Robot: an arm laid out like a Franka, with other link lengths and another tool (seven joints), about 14 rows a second.
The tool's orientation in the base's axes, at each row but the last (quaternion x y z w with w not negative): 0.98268 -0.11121 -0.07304 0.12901; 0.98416 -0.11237 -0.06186 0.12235; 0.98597 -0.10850 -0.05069 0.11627; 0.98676 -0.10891 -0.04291 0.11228; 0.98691 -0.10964 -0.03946 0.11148; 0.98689 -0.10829 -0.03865 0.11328; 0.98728 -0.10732 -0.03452 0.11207; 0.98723 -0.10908 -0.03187 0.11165; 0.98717 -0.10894 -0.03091 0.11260; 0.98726 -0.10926 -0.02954 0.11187; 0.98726 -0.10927 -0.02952 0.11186; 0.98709 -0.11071 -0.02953 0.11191; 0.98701 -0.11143 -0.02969 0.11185
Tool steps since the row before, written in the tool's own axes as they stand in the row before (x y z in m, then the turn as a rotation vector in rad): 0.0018 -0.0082 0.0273 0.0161 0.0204 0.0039; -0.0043 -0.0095 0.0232 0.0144 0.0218 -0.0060; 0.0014 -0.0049 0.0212 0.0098 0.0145 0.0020; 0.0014 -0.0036 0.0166 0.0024 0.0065 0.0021; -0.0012 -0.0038 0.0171 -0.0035 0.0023 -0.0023; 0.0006 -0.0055 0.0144 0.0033 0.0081 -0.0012; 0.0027 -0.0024 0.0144 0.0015 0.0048 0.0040; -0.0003 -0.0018 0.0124 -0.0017 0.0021 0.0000; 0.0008 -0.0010 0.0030 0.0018 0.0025 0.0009; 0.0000 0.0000 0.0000 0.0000 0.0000 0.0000; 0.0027 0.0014 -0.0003 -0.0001 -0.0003 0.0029; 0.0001 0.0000 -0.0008 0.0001 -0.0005 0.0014; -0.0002 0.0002 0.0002 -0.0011 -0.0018 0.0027
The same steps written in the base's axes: -0.0013 0.0008 -0.0285 0.0108 -0.0240 -0.0001; -0.0057 0.0047 -0.0243 0.0103 -0.0226 0.0100; -0.0003 -0.0003 -0.0218 0.0063 -0.0164 0.0008; 0.0003 -0.0004 -0.0170 0.0008 -0.0072 -0.0007; -0.0021 0.0003 -0.0174 -0.0036 -0.0009 0.0029; 0.0003 0.0020 -0.0153 0.0017 -0.0082 0.0029; 0.0018 -0.0014 -0.0147 0.0001 -0.0058 -0.0029; -0.0010 -0.0009 -0.0125 -0.0021 -0.0016 0.0005; 0.0007 0.0001 -0.0032 0.0012 -0.0030 -0.0004; 0.0000 0.0000 0.0000 0.0000 0.0000 0.0000; 0.0024 -0.0019 0.0005 -0.0003 -0.0003 -0.0029; 0.0002 0.0001 0.0008 0.0001 0.0002 -0.0015; -0.0003 -0.0002 -0.0001 -0.0009 0.0014 -0.0030
